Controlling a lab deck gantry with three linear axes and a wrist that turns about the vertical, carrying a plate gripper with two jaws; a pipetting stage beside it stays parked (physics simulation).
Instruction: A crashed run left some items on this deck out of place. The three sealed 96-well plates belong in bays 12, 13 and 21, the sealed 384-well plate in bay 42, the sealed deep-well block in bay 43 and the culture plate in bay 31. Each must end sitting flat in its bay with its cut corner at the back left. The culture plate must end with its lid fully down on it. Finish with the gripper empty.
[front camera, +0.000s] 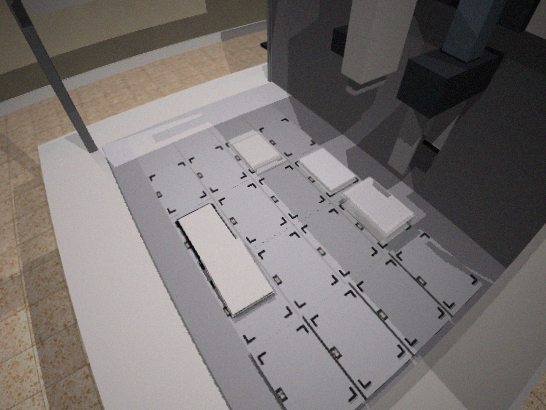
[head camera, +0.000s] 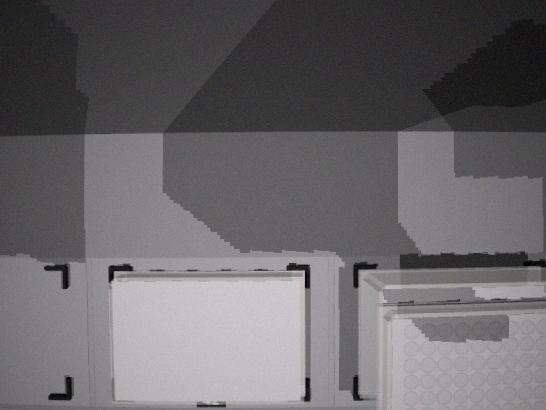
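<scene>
My gripper (front camera: 414, 157) is visible to me, together with a black-framed sealed plate (front camera: 205, 230) and a culture plate lid (front camera: 261, 156). The black-framed sealed plate is out of frame in the head camera view. The culture plate lid is out of frame in the head camera view.
</scene>
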